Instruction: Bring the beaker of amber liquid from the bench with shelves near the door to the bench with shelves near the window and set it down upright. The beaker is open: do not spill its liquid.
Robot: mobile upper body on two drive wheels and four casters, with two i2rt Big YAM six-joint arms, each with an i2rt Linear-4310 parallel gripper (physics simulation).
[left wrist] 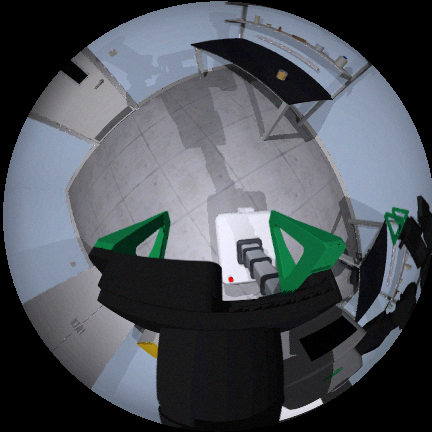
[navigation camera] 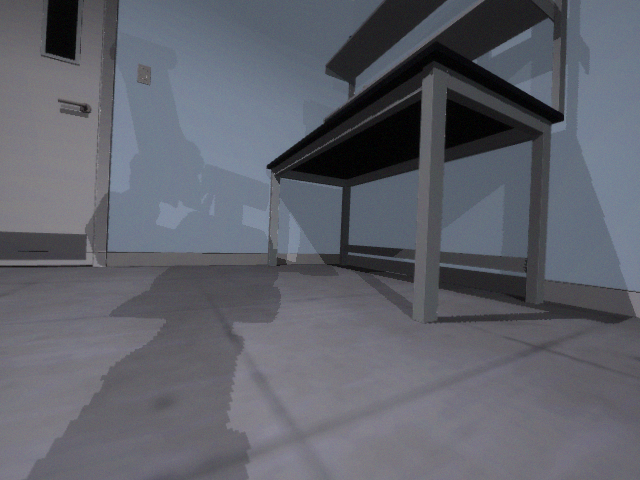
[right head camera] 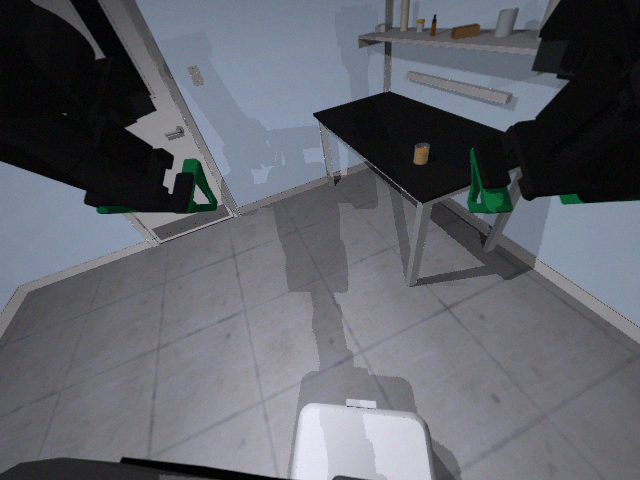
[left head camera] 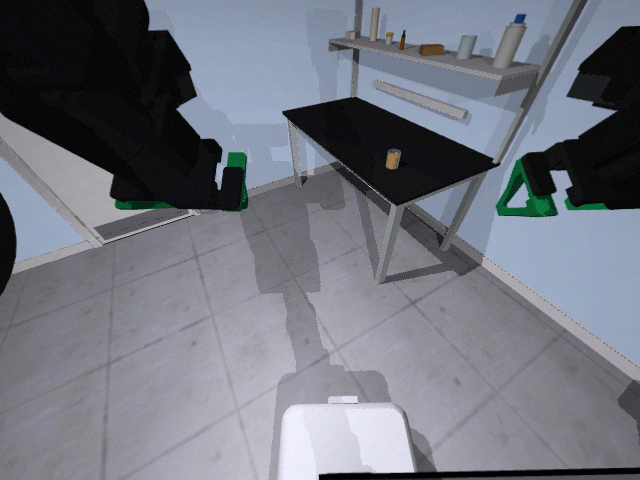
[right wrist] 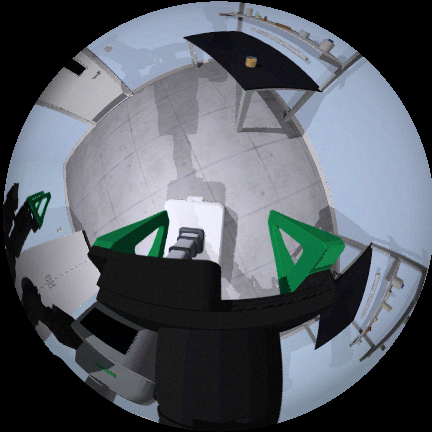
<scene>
my left gripper: left wrist 219, 215; right head camera; left head camera; right wrist 46, 192; not seen in the navigation camera view (out of frame)
same spot on my left gripper: (left head camera: 232, 196) = (right head camera: 181, 199)
</scene>
